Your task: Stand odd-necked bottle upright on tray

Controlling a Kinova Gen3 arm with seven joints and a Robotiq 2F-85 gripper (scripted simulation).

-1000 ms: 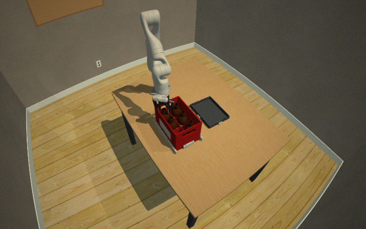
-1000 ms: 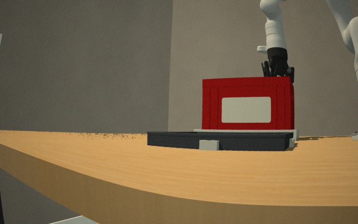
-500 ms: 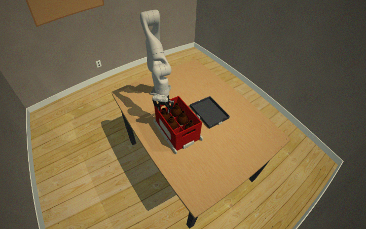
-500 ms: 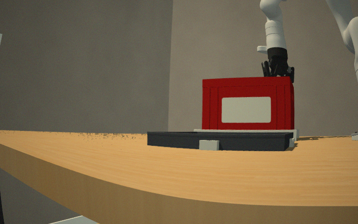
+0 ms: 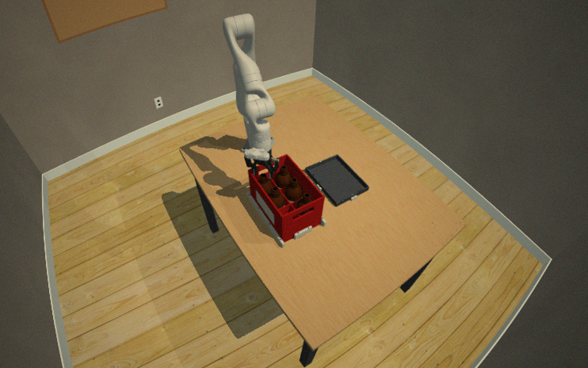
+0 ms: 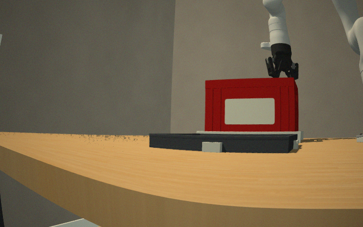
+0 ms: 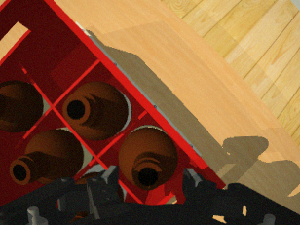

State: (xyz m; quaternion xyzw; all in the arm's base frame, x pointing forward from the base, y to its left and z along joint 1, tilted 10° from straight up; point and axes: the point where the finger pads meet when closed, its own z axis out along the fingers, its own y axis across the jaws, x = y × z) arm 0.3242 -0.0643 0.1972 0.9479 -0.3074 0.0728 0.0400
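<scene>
The red crate is 90 mm below my hand, 80 mm ahead of it and 60 mm to the left of it. Round my hand: dark grey tray (350 mm to the left, 160 mm below, 10 mm ahead); glass bottle (160 mm ahead, 120 mm to the left, 90 mm below).
</scene>
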